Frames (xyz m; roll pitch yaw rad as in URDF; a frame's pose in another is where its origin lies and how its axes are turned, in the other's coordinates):
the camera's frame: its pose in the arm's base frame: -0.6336 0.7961 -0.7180 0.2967 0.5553 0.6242
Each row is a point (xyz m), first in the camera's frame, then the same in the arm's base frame.
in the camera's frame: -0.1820 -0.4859 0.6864
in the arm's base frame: -0.1502 0.3243 -0.1850
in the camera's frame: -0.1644 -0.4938 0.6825
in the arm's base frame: -0.1369 0.3260 -0.1994
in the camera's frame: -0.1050 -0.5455 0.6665
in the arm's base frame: -0.0828 0.3098 -0.2566
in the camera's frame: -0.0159 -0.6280 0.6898
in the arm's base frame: 0.0280 0.2839 -0.3051
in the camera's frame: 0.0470 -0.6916 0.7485
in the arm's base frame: 0.1330 0.2635 -0.3064
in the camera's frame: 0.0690 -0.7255 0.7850
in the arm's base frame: 0.1840 0.2471 -0.2967
